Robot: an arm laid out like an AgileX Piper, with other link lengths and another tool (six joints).
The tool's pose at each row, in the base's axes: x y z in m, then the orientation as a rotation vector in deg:
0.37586 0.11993 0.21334 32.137 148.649 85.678
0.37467 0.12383 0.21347 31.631 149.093 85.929
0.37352 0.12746 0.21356 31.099 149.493 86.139
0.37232 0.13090 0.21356 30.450 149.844 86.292
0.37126 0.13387 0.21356 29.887 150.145 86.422
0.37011 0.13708 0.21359 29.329 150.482 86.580
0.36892 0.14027 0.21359 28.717 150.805 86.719
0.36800 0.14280 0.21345 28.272 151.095 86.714
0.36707 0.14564 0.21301 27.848 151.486 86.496
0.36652 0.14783 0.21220 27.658 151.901 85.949
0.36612 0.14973 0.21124 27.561 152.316 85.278
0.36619 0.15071 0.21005 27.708 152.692 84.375
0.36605 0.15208 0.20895 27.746 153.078 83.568
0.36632 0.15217 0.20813 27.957 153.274 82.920
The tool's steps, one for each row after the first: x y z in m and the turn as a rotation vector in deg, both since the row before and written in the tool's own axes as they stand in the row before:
0.00252 0.00156 0.00281 0.060 0.544 -0.133
0.00235 0.00142 0.00264 0.057 0.495 -0.171
0.00230 0.00125 0.00254 0.055 0.451 -0.272
0.00198 0.00109 0.00220 0.048 0.389 -0.236
0.00213 0.00121 0.00237 0.052 0.430 -0.213
0.00214 0.00117 0.00238 0.052 0.421 -0.254
0.00164 0.00083 0.00197 0.114 0.293 -0.194
0.00170 0.00072 0.00239 0.262 0.255 -0.203
0.00109 0.00021 0.00213 0.441 0.062 -0.130
0.00084 0.00000 0.00199 0.505 -0.015 -0.100
0.00010 -0.00051 0.00145 0.612 -0.203 -0.013
0.00043 -0.00027 0.00169 0.566 -0.123 -0.054
-0.00031 -0.00057 0.00058 0.413 -0.214 0.039

